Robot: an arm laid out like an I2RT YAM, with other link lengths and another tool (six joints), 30 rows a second.
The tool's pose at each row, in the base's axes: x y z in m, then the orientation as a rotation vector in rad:
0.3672 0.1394 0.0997 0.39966 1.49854 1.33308
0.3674 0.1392 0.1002 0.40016 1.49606 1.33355
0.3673 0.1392 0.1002 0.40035 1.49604 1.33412
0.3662 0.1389 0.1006 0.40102 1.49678 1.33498
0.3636 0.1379 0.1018 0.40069 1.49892 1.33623
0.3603 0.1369 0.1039 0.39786 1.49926 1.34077
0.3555 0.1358 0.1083 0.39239 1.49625 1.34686
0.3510 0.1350 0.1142 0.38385 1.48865 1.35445
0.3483 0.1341 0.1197 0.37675 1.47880 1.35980
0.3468 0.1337 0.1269 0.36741 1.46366 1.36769
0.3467 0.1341 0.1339 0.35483 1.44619 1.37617
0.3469 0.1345 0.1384 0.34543 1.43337 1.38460
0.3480 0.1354 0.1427 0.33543 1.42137 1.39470
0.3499 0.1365 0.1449 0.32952 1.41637 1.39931
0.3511 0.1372 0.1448 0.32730 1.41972 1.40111
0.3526 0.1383 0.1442 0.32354 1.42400 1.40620
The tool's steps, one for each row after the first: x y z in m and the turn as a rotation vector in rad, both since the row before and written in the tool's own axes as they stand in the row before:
-0.0005 0.0003 0.0001 -0.00134 -0.00183 0.00029
0.0000 0.0000 -0.0001 -0.00018 0.00015 0.00050
0.0000 0.0007 -0.0010 0.00032 0.00064 0.00108
-0.0003 0.0017 -0.0025 0.00046 0.00222 0.00093
-0.0004 0.0027 -0.0029 -0.00314 0.00320 0.00143
-0.0010 0.0053 -0.0039 -0.00686 0.00240 0.00047
-0.0015 0.0066 -0.0032 -0.01143 0.00086 -0.00092
-0.0022 0.0055 -0.0017 -0.01102 -0.00223 -0.00188
-0.0031 0.0067 -0.0001 -0.01609 -0.00413 -0.00214
-0.0029 0.0062 0.0016 -0.01915 -0.00420 -0.00387
-0.0019 0.0039 0.0014 -0.01512 -0.00208 -0.00133
-0.0017 0.0034 0.0024 -0.01568 -0.00051 -0.00031
-0.0009 0.0013 0.0027 -0.00751 0.00071 -0.00080
0.0001 -0.0004 0.0013 0.00005 0.00405 0.00055
0.0006 -0.0009 0.0016 -0.00157 0.00665 0.00218

